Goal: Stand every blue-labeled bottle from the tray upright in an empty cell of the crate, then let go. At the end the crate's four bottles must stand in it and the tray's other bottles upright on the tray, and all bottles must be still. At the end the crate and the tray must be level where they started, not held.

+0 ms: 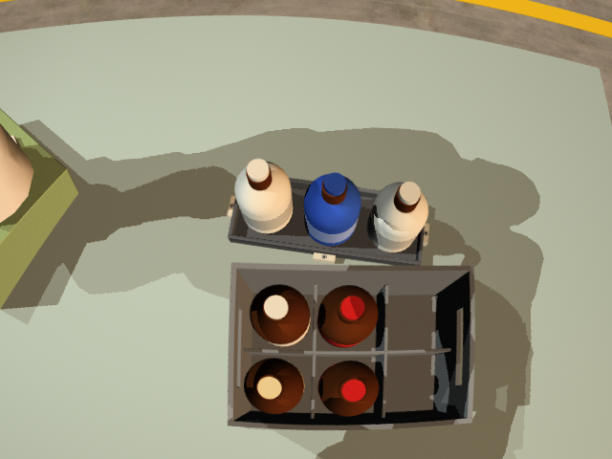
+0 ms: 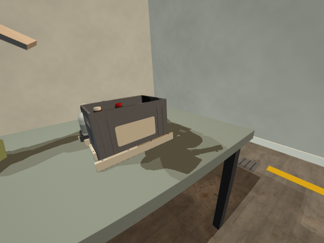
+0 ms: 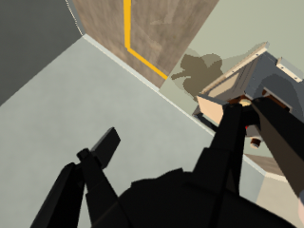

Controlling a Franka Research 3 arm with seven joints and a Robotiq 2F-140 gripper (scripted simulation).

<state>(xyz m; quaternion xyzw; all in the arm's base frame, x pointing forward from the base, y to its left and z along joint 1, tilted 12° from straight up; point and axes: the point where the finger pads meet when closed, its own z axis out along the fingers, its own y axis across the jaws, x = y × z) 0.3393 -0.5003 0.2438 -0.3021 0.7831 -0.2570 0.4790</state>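
Right now my hand is 42 cm to the right of the blue-labeled bottle, 29 cm above it and 16 cm short of it. Round my hand: grey crate 29 cm below, 23 cm to the left, 19 cm ahead; cream-labeled bottle 44 cm to the left, 29 cm below, 7 cm ahead; dark tray 42 cm to the left, 36 cm below, 16 cm ahead.
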